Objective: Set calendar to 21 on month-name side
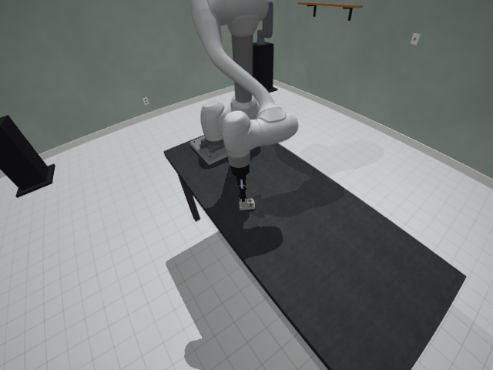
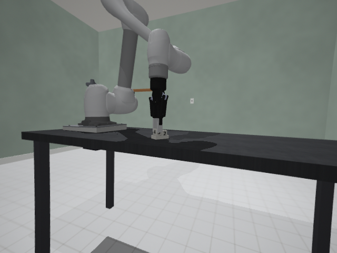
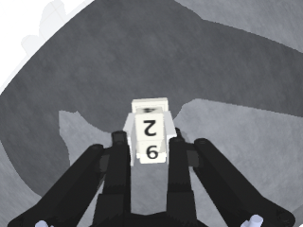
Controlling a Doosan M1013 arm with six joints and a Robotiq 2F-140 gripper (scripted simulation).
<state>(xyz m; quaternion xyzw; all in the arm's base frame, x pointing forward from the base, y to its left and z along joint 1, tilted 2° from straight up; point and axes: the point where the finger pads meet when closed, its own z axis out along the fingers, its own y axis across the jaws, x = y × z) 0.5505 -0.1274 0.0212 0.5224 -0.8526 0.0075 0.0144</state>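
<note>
Now: the cube 40 mm below my hand, 30 mm to the left of it and 10 mm ahead of it. Also, from my hand: white tray: 60 mm below, 20 mm to the left, 10 mm ahead.
</note>
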